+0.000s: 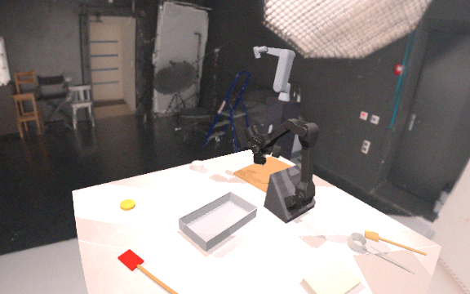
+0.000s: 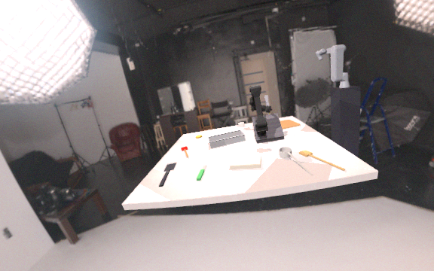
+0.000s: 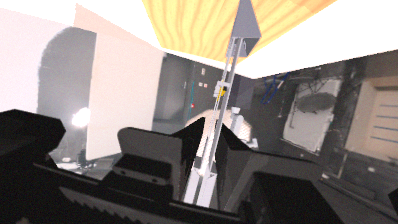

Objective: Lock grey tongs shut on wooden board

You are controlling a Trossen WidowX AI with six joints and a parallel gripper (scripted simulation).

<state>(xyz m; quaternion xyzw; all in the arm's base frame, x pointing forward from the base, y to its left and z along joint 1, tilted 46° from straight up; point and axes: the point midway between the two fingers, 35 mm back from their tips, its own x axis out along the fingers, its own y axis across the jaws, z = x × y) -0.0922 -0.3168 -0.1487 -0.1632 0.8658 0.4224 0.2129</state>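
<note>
My gripper tip is 4 cm past the wooden board, 1 cm to the left of it and 17 cm above it. Also, from my gripper tip: yellow disc: 77 cm ahead, 2 cm to the right, 17 cm below; beige block: 26 cm ahead, 71 cm to the left, 16 cm below; grey roasting tin: 44 cm ahead, 24 cm to the left, 15 cm below.
</note>
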